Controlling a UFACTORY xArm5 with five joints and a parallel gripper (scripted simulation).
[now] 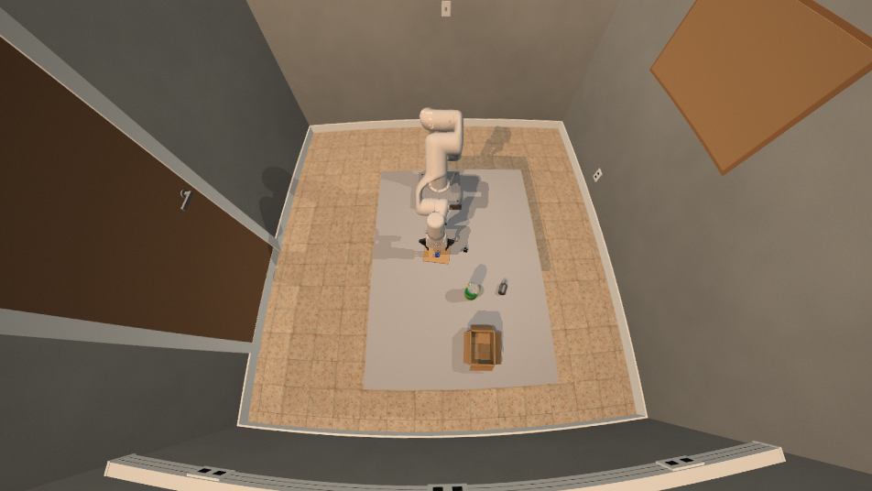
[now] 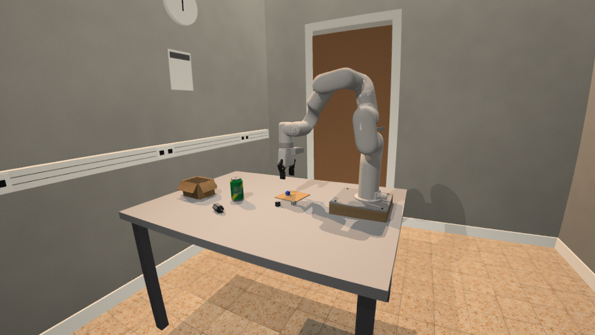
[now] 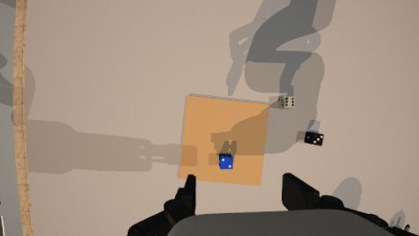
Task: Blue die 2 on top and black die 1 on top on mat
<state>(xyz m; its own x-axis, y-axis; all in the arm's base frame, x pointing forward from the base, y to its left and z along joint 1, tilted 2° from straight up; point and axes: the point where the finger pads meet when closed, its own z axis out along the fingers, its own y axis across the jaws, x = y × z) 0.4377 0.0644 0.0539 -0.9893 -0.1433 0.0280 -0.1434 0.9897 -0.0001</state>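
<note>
Now: hand 6 cm past the black die, 15 cm to the right of it and 11 cm above it. From my hand the other things lie so: white die (11 cm behind, 9 cm to the left, 11 cm below); mat (3 cm behind, 11 cm below); blue die (10 cm below).
</note>
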